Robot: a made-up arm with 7 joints.
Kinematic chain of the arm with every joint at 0, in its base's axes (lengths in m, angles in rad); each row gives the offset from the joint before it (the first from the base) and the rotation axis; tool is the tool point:
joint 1: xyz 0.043 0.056 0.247 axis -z
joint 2: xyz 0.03 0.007 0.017 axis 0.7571 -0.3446 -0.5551
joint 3: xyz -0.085 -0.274 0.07 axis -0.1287 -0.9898 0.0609
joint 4: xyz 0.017 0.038 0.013 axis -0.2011 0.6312 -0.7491
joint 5: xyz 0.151 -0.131 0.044 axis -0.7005 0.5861 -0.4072
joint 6: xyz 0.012 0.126 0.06 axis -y
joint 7: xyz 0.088 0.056 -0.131 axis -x
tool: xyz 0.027 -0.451 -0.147
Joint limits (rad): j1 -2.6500..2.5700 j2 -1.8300..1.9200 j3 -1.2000..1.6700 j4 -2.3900..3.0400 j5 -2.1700..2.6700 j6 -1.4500..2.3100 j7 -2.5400..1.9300
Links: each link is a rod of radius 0.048 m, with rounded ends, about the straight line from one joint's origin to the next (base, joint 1, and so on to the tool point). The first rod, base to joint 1, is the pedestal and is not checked.
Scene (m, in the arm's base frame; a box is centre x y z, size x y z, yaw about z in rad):
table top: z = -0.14
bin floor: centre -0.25 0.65 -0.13 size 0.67 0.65 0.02 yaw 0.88
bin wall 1: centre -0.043 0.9 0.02 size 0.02 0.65 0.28 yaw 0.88
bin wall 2: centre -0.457 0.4 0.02 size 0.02 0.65 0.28 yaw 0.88
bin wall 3: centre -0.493 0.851 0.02 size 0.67 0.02 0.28 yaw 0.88
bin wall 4: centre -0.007 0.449 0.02 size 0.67 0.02 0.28 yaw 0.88
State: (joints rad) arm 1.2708 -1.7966 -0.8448 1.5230 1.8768 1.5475 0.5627
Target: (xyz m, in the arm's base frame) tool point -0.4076 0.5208 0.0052
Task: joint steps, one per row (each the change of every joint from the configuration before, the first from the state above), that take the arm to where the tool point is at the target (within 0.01 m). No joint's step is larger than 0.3 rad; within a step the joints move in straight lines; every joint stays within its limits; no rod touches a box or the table.
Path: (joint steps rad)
1: 0.2245 0.2896 -0.0710 0.0144 0.1089 0.0423 0.0331
2: 0.2245 0.2896 -0.0711 0.0143 0.1089 0.0423 0.0330
3: 0.2246 0.2895 -0.0710 0.0144 0.1088 0.0422 0.0331
4: 0.2245 0.2896 -0.0711 0.0144 0.1089 0.0423 0.0331
5: 0.2245 0.2896 -0.0710 0.0143 0.1089 0.0423 0.0330
6: -0.0440 0.2488 0.0000 -0.1541 -0.0590 -0.0069 -0.1195
7: -0.0440 0.2489 0.0000 -0.1542 -0.0589 -0.0069 -0.1194

